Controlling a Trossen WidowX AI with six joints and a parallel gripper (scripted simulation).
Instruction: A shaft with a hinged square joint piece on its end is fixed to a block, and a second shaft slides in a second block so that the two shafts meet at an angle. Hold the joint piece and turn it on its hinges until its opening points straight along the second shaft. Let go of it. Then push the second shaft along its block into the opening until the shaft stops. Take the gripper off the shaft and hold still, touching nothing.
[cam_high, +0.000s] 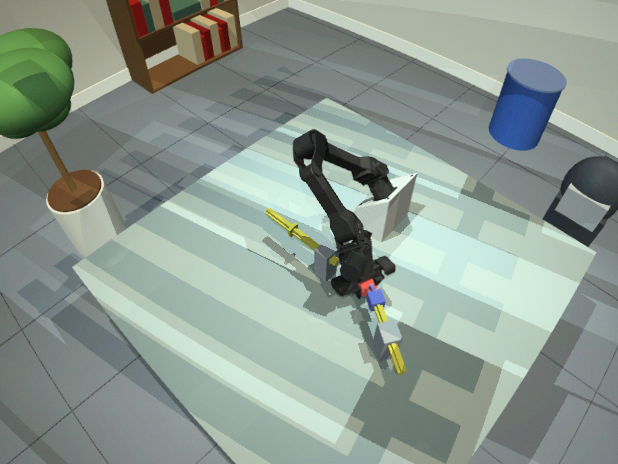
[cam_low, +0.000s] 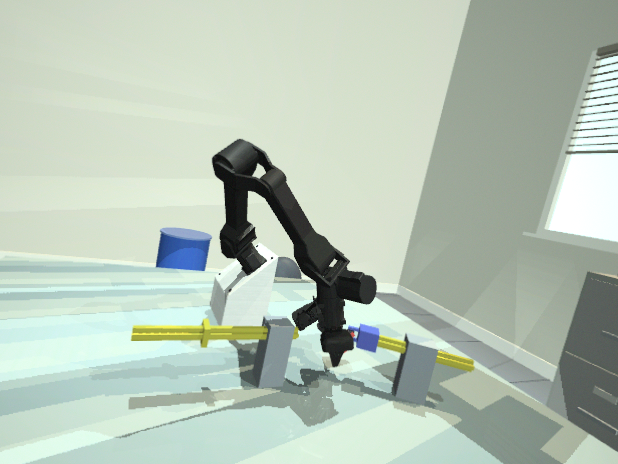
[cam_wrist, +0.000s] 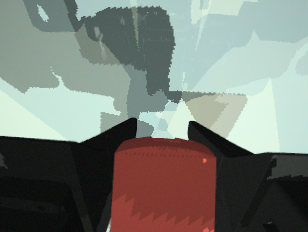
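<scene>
My gripper tip is 5 cm below the red joint piece.
</scene>
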